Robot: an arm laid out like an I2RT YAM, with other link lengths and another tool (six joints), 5 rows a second.
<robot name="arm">
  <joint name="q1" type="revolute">
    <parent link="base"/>
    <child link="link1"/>
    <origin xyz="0 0 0.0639"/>
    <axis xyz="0 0 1"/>
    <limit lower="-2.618" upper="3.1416"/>
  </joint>
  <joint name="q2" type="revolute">
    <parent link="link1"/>
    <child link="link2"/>
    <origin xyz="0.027 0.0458 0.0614"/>
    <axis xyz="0 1 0"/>
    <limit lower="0" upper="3.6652"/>
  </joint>
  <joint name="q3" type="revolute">
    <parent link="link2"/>
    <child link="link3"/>
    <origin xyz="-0.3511 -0.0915 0"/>
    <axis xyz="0 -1 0"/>
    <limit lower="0" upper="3.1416"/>
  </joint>
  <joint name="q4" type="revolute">
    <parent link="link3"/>
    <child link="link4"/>
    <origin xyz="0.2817 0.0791 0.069"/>
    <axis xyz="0 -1 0"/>
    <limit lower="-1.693" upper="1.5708"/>
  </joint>
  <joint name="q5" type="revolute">
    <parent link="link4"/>
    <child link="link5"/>
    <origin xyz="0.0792 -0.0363 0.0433"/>
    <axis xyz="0 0 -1"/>
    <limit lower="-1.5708" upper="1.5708"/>
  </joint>
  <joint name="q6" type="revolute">
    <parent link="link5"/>
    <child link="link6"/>
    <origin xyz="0.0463 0 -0.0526"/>
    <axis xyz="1 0 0"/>
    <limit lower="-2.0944" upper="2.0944"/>
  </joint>
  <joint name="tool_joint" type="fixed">
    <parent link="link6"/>
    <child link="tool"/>
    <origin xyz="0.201 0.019 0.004" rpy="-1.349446 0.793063 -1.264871"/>
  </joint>
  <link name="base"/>
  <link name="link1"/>
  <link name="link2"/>
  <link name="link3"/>
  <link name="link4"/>
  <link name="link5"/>
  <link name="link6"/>
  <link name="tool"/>
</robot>
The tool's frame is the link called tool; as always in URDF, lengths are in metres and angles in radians.
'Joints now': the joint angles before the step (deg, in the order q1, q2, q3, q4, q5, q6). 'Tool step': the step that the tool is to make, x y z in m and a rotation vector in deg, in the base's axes. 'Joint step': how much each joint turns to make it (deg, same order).
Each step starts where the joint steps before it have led.
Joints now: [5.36 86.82 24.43 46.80 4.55 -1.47]
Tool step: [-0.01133 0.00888 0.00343 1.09 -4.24 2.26]
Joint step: [-0.07 1.69 -5.03 11.04 -2.42 0.13]
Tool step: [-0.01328 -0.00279 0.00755 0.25 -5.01 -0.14]
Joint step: [-0.20 2.69 -5.32 13.03 -0.02 -0.21]
